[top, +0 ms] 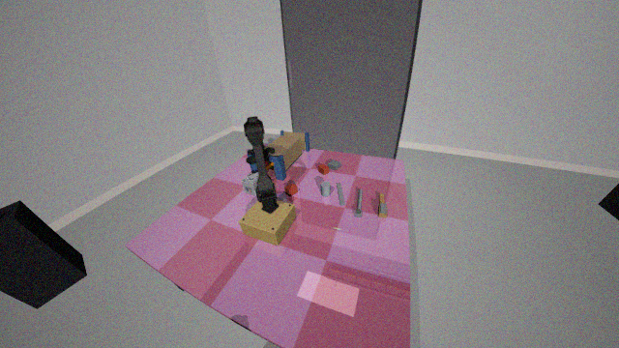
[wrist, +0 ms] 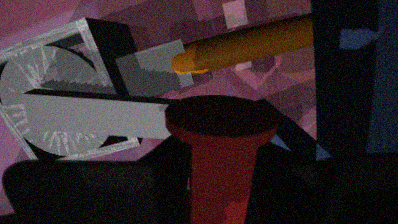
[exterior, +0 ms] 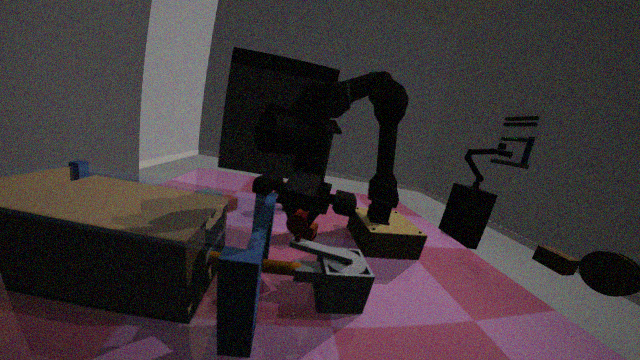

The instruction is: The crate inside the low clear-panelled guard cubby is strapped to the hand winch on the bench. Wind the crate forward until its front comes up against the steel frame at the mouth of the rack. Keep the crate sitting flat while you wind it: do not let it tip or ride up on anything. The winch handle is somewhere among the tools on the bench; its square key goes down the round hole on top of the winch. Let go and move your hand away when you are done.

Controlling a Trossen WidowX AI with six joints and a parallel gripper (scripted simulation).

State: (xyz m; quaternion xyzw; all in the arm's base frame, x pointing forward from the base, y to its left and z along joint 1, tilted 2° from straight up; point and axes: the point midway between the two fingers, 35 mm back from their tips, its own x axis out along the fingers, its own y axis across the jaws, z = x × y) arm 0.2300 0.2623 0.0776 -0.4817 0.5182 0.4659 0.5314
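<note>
My gripper tip is 6 cm short of the blue steel frame, 5 cm to the right of it and 1 cm above it. Also, from my gripper tip: red-knobbed winch handle 4 cm behind, 1 cm below; then red knob 2 cm above; then grey hand winch 11 cm behind, 8 cm below.
</note>
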